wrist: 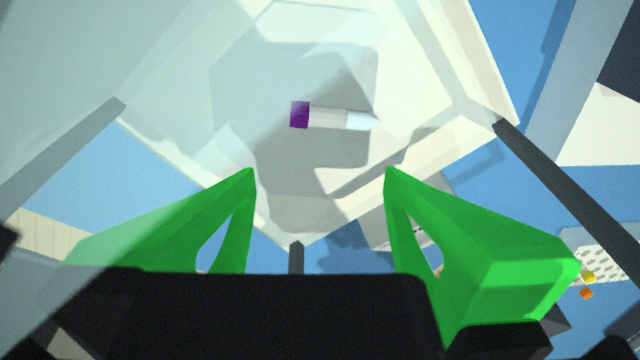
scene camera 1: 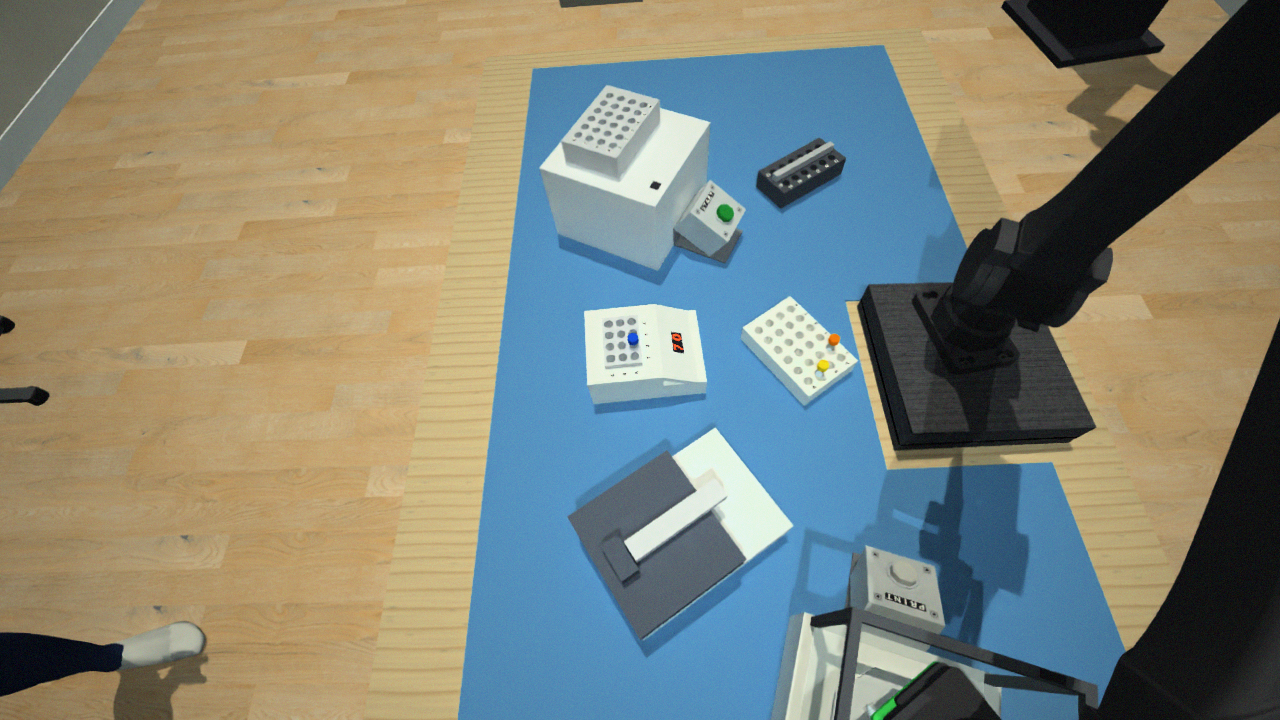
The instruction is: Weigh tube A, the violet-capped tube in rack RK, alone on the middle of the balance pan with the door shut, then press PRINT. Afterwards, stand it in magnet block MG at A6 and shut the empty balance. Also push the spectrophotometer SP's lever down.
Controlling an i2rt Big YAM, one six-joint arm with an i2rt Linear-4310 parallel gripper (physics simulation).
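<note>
Violet-capped tube A [wrist: 327,117] lies on its side on the grey balance pan [wrist: 235,85], cap to the left in the wrist view. My gripper [wrist: 319,179] [scene camera 1: 881,710] is open and empty above the balance [scene camera 1: 803,671], its fingertips apart from the tube. A translucent pane crosses the wrist view's left side; the door's state is unclear. The PRINT button [scene camera 1: 903,573] is on a grey box beside the balance. Dark magnet block MG [scene camera 1: 792,192] stands at the back right. A white bar [scene camera 1: 675,521] lies over a dark grey and white device, apparently SP's lever.
A white rack [scene camera 1: 753,334] holds orange- and yellow-capped tubes. A white device [scene camera 1: 635,391] with a blue-capped tube stands left of it. A tall white box [scene camera 1: 604,219] stands behind, beside a green button [scene camera 1: 725,213]. Dark frame bars [scene camera 1: 966,642] [wrist: 560,185] edge the balance.
</note>
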